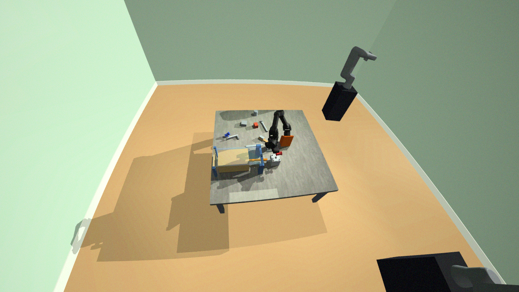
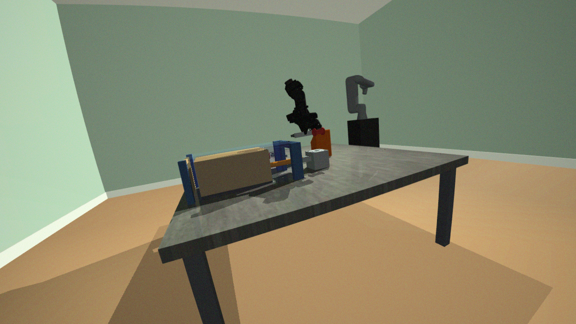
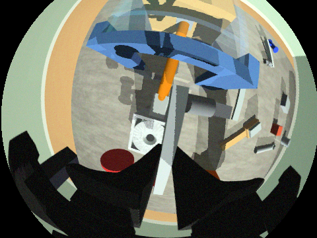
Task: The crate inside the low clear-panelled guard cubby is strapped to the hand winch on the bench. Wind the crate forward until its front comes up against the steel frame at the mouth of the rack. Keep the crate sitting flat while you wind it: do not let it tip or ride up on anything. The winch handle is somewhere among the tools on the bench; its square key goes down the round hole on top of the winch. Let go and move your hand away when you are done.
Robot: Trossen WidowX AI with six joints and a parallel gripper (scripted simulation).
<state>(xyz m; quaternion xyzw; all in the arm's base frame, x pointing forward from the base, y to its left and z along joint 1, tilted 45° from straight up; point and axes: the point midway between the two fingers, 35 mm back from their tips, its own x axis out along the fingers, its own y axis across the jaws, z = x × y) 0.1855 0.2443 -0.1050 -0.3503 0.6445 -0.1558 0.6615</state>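
Right now my gripper tip is 6 cm past the red knob, 2 cm to the right of it and 1 cm below it. Round my gripper tip: tan-handled tool (28 cm to the right, 16 cm below, 5 cm ahead); then grey winch (15 cm below, 6 cm behind, 1 cm to the left); then grey bar (19 cm to the right, 18 cm below, 17 cm ahead).
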